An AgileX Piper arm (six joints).
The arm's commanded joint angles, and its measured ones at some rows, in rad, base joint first. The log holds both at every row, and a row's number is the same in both.
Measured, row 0:
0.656 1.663 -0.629 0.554 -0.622 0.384
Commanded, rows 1 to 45:
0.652 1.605 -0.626 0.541 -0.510 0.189
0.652 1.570 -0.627 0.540 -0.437 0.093
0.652 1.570 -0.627 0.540 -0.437 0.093
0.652 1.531 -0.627 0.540 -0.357 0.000
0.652 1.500 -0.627 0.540 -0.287 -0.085
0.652 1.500 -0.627 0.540 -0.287 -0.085
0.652 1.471 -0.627 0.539 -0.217 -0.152
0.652 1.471 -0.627 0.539 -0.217 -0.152
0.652 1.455 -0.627 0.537 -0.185 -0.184
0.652 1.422 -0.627 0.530 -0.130 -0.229
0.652 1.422 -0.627 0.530 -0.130 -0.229
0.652 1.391 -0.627 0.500 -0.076 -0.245
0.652 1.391 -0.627 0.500 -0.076 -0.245
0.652 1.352 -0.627 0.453 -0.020 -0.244
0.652 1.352 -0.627 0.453 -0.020 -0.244
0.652 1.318 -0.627 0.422 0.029 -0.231
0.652 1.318 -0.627 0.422 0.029 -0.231
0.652 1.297 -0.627 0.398 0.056 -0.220
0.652 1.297 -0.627 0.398 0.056 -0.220
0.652 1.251 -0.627 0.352 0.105 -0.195
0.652 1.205 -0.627 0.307 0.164 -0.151
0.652 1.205 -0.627 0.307 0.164 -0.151
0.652 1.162 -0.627 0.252 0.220 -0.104
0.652 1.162 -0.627 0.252 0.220 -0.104
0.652 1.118 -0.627 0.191 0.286 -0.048
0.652 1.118 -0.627 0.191 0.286 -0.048
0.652 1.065 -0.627 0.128 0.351 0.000
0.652 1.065 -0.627 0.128 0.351 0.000
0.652 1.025 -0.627 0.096 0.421 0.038
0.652 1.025 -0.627 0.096 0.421 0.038
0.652 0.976 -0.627 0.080 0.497 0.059
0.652 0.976 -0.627 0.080 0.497 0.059
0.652 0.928 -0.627 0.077 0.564 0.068
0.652 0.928 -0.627 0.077 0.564 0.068
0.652 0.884 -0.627 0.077 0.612 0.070
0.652 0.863 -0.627 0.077 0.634 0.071
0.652 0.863 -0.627 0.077 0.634 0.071
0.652 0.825 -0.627 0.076 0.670 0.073
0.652 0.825 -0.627 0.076 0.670 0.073
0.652 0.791 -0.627 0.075 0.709 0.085
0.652 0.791 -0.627 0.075 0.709 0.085
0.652 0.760 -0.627 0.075 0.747 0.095
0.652 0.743 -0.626 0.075 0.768 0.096
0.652 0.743 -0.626 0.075 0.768 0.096
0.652 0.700 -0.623 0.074 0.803 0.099
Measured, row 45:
0.656 0.751 -0.628 0.080 0.748 0.088
